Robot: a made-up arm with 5 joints.
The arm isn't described. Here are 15 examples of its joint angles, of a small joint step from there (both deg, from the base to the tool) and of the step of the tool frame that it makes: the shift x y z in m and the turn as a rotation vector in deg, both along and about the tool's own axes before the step.
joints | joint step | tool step
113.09 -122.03 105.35 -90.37 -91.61 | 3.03 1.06 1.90 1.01 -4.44 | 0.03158 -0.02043 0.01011 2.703 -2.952 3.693
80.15 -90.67 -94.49 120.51 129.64 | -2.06 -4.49 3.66 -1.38 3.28 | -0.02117 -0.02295 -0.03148 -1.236 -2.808 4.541
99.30 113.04 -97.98 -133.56 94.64 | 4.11 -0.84 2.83 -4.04 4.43 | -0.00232 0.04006 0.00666 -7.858 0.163 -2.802
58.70 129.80 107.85 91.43 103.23 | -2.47 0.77 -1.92 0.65 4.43 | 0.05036 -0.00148 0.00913 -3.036 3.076 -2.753
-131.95 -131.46 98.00 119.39 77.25 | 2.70 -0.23 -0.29 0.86 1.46 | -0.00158 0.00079 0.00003 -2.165 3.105 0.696
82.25 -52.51 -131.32 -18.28 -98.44 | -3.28 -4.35 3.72 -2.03 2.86 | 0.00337 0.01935 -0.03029 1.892 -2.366 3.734
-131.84 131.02 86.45 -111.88 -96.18 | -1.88 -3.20 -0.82 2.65 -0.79 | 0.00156 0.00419 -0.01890 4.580 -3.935 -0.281
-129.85 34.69 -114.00 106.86 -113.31 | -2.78 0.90 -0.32 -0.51 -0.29 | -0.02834 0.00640 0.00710 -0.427 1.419 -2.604
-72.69 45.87 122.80 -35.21 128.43 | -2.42 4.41 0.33 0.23 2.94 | 0.02645 0.01530 -0.02046 -4.035 2.669 -4.219
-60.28 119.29 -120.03 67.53 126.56 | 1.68 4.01 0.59 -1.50 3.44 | -0.01830 0.03543 -0.01511 -6.717 -3.618 0.965
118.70 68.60 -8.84 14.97 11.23 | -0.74 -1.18 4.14 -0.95 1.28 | -0.01976 -0.00371 0.02915 2.861 1.143 2.491
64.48 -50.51 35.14 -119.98 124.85 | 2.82 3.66 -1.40 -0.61 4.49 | 0.00210 -0.01881 -0.01920 -3.121 1.080 4.552
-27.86 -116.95 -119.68 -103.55 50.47 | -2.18 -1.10 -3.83 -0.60 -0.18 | 0.00627 -0.01708 0.03154 1.412 4.234 2.567
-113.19 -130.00 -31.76 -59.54 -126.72 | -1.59 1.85 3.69 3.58 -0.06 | 0.02592 -0.02073 -0.01082 1.370 -3.239 5.354
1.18 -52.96 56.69 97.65 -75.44 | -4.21 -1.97 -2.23 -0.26 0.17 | -0.00307 -0.00962 0.02099 0.095 4.117 0.780
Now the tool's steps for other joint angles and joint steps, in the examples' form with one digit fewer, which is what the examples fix.
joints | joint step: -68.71 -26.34 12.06 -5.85 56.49 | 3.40 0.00 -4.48 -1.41 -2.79
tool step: -0.0122 0.0138 -0.0320 -4.52 0.39 2.57
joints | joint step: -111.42 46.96 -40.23 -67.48 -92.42 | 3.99 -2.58 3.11 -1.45 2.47
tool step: -0.0162 0.0100 -0.0068 -5.92 1.71 1.69
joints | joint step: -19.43 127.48 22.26 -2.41 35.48 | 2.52 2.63 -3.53 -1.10 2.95
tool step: 0.0115 0.0002 -0.0104 -5.04 -1.72 -2.14
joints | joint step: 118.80 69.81 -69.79 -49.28 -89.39 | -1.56 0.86 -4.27 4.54 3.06
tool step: 0.0238 0.0004 -0.0187 -4.68 -3.27 -3.73
